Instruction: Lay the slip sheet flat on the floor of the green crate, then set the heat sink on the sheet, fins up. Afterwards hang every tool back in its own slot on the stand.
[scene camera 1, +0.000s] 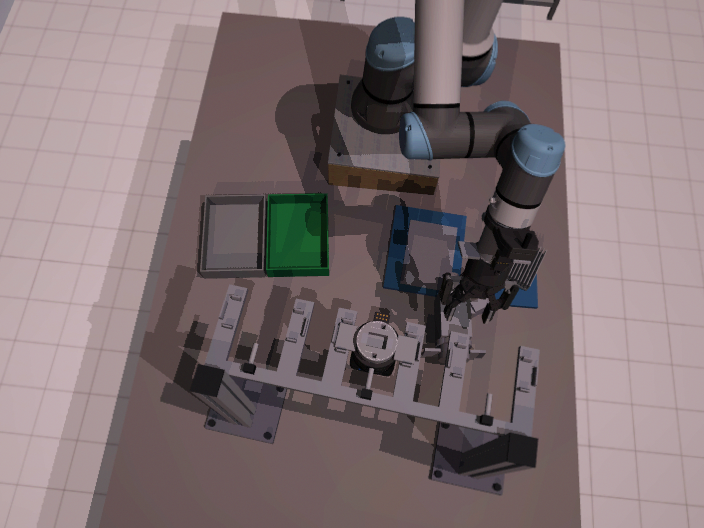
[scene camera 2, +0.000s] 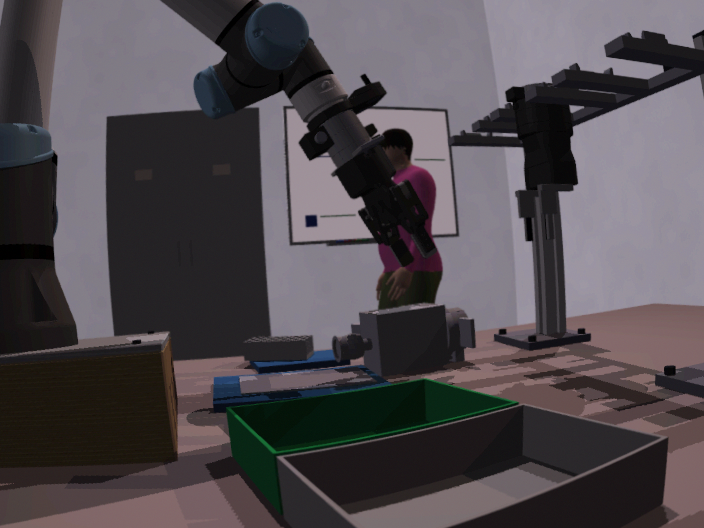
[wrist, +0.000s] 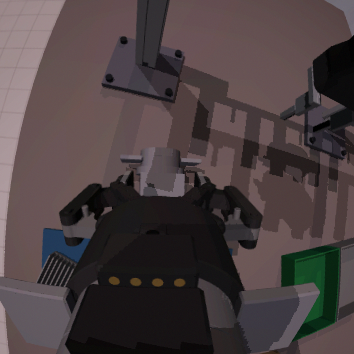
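Seen in the pictures: end effector, tool point: (scene camera 2: 351, 148); arm's base, origin of the base link: (scene camera 1: 382, 107) (scene camera 2: 10, 349).
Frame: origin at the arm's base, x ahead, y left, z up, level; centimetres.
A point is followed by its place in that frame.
Note:
The slip sheet (scene camera 1: 431, 244) @[y 14.7, x 30.2, z -7.6 cm] (scene camera 2: 301, 380) @[y 14.0, x 32.5, z -7.6 cm] lies on a blue mat (scene camera 1: 392, 277) @[y 6.6, x 39.3, z -7.8 cm] (scene camera 2: 225, 397) @[y 8.7, x 22.7, z -7.8 cm]. The ribbed heat sink (scene camera 1: 526, 271) @[y 36.2, x 34.3, z -7.2 cm] (scene camera 2: 278, 347) @[y 32.5, x 32.5, z -5.8 cm] (wrist: 56, 270) @[y 35.0, x 36.3, z -4.9 cm] lies on a second blue mat (scene camera 1: 526, 298) @[y 36.5, x 40.5, z -7.8 cm] (scene camera 2: 331, 360) @[y 28.3, x 39.7, z -7.9 cm] (wrist: 54, 241) @[y 36.7, x 40.2, z -7.8 cm]. The green crate (scene camera 1: 297, 271) @[y -14.2, x 41.4, z -5.7 cm] (scene camera 2: 253, 454) @[y -18.3, x 23.2, z -6.2 cm] (wrist: 287, 277) @[y -8.1, x 36.0, z -6.6 cm] has bare floor. My arm carries the adaptive gripper (scene camera 1: 468, 313) (scene camera 2: 416, 257) (wrist: 163, 181), open and empty above a grey tool (scene camera 2: 403, 341) @[y 16.7, x 47.0, z -4.4 cm] (wrist: 162, 185) @[y 20.1, x 51.4, z -0.2 cm] lying on its side, apparently the vacuum tool. The parallel gripper (scene camera 1: 375, 343) (scene camera 2: 545, 136) (wrist: 340, 75) hangs in the stand's (scene camera 1: 318, 388) @[y -4.3, x 71.6, z 25.4 cm] (scene camera 2: 550, 272) @[y 23.6, x 76.1, z 2.6 cm] (wrist: 151, 35) @[y 25.0, x 75.1, z 1.0 cm] middle slot.
A grey crate (scene camera 1: 233, 272) @[y -28.0, x 43.5, z -5.5 cm] (scene camera 2: 454, 460) @[y -22.7, x 36.2, z -7.3 cm] stands against the green crate. The robot's pedestal (scene camera 1: 381, 177) @[y 1.6, x 17.0, z -3.1 cm] (scene camera 2: 85, 403) @[y -10.9, x 10.1, z -3.4 cm] is behind them. The stand's outer slots hold no tool, and its arms reach out above the table beside the gripper. A person (scene camera 2: 413, 198) stands in the background.

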